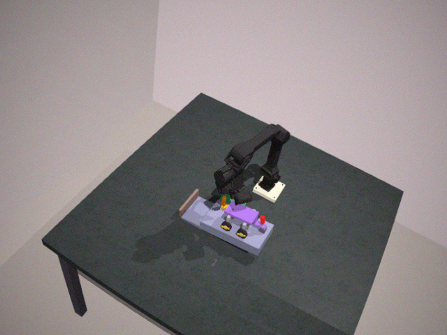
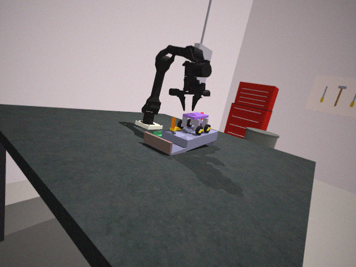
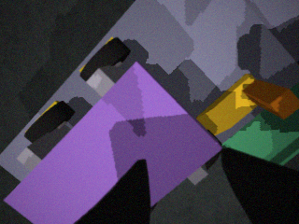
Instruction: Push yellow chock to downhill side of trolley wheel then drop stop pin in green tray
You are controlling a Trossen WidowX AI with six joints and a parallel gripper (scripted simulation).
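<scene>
Now: the red-headed stop pin 3 cm behind my gripper tip, 14 cm to the left of it and 4 cm below it. Also, from my gripper tip: yellow chock 2 cm behind, 4 cm to the right, 8 cm below; lavender ramp 1 cm ahead, 5 cm to the left, 12 cm below; trolley 1 cm ahead, 6 cm to the left, 6 cm below.
</scene>
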